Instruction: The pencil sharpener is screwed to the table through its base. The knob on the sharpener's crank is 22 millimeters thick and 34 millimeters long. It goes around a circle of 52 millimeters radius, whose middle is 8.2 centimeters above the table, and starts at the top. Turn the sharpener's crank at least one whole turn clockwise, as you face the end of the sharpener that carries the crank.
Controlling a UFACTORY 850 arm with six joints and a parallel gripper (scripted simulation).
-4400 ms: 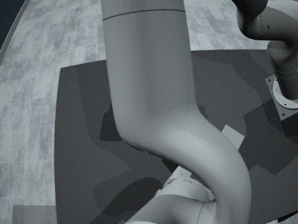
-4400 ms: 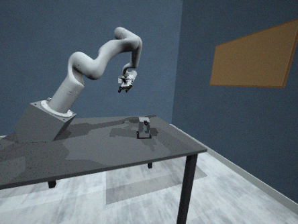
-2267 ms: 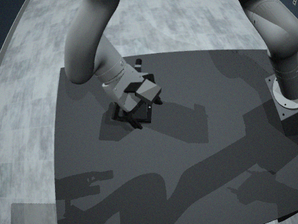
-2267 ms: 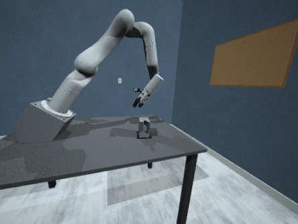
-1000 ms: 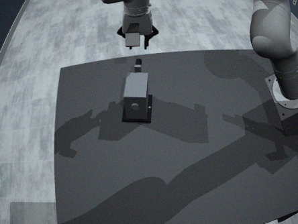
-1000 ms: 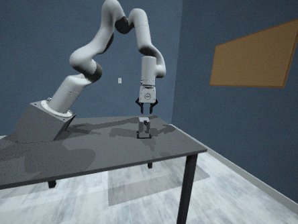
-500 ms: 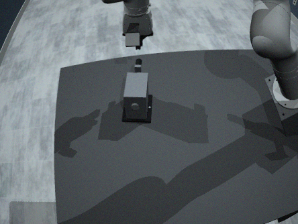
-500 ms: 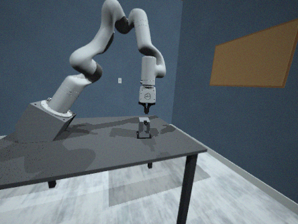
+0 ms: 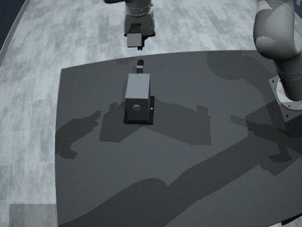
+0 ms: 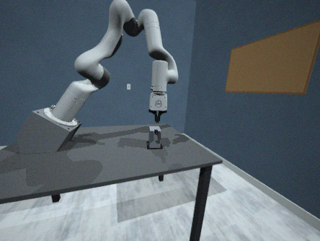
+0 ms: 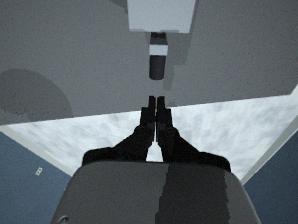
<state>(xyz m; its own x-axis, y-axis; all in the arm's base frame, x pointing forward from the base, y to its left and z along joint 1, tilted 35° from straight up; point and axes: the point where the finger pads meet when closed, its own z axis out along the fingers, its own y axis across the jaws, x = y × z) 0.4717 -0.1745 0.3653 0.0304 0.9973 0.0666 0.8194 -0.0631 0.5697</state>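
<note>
Now: hand 90 mm above the crank knob and 20 mm to the right of it.
</note>
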